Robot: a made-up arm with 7 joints.
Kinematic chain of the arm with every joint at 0, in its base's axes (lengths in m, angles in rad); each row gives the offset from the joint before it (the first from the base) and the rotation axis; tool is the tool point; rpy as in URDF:
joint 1: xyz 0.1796 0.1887 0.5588 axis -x
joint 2: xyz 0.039 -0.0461 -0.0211 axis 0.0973 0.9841 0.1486
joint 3: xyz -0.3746 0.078 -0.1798 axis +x
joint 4: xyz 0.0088 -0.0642 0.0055 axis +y
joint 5: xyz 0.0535 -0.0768 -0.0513 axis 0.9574 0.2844 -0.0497
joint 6: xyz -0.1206 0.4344 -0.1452 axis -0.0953 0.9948 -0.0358
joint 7: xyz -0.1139 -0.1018 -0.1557 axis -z
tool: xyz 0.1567 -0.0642 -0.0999 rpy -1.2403 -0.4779 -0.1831
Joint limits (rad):
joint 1: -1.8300..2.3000
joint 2: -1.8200..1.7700
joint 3: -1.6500..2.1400
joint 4: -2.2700..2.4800
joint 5: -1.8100..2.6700
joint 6: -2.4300..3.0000
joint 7: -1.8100..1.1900
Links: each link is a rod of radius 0.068 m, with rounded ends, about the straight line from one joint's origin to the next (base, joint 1, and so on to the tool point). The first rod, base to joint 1, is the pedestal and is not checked.
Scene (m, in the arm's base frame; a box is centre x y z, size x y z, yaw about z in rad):
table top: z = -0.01
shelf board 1: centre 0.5 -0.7 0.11 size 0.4 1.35 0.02 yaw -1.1
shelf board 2: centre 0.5 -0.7 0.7 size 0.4 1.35 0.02 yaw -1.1
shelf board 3: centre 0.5 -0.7 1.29 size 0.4 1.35 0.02 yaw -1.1
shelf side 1: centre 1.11 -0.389 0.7 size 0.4 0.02 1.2 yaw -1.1
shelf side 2: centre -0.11 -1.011 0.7 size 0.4 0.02 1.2 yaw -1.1
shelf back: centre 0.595 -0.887 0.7 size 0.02 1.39 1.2 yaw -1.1
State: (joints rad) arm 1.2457 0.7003 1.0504 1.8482 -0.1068 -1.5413 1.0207
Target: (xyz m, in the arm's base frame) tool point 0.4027 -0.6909 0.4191
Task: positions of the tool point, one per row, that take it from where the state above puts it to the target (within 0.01 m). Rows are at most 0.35 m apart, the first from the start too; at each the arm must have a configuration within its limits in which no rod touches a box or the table.
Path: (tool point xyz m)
1: -0.5789 0.2658 0.4487
2: -0.5646 -0.0118 0.3382
3: -0.4413 -0.2913 0.2747
4: -0.2179 -0.5253 0.2698
5: 0.0778 -0.6691 0.3224
6: 0.4027 -0.6909 0.4191

